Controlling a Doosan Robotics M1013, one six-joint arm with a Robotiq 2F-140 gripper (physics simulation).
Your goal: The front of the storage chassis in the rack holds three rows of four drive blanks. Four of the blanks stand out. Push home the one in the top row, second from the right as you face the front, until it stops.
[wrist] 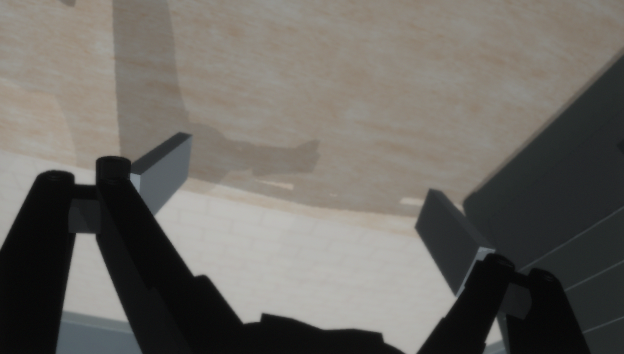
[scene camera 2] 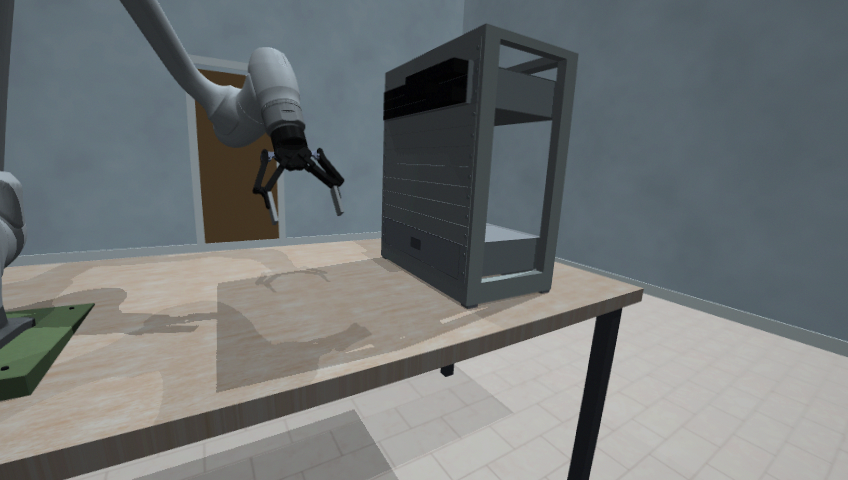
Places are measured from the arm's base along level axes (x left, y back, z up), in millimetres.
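Where they show: gripper, between the fingertips: (wrist: pixel 309 183) (scene camera 2: pixel 309 218).
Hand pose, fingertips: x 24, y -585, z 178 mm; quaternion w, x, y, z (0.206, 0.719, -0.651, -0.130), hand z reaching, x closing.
After its pixels a point has its place.
The storage chassis (scene camera 2: pixel 437 86) {y -878, x -13, z 489 mm} is a black block high in the grey rack (scene camera 2: pixel 486 178) {y -926, x -157, z 281 mm}. Its drive blanks are too dark to tell apart, so the named blank cannot be picked out; part of the front stands out further than the rest. My gripper (scene camera 2: pixel 307 215) {y -585, x 24, z 178 mm} (wrist: pixel 309 183) {y -585, x 24, z 178 mm} is wide open and empty. It points down in front of the rack, to the left of it in the scene view and lower than the chassis, apart from it. In the wrist view the rack's lower front (wrist: pixel 560 200) {y -897, x -14, z 80 mm} shows at the right, beyond the right finger; the chassis does not show there.
The rack stands on a wooden table (scene camera 2: pixel 297 309) {y -548, x 2, z -23 mm} (wrist: pixel 350 90) {y -648, x -31, z -23 mm}. Flat grey panels (scene camera 2: pixel 425 178) {y -898, x 56, z 269 mm} fill its front below the chassis. The arm's green base plate (scene camera 2: pixel 41 350) {y -144, x -64, z 2 mm} is at the left. A brown door (scene camera 2: pixel 229 196) is in the wall behind the arm.
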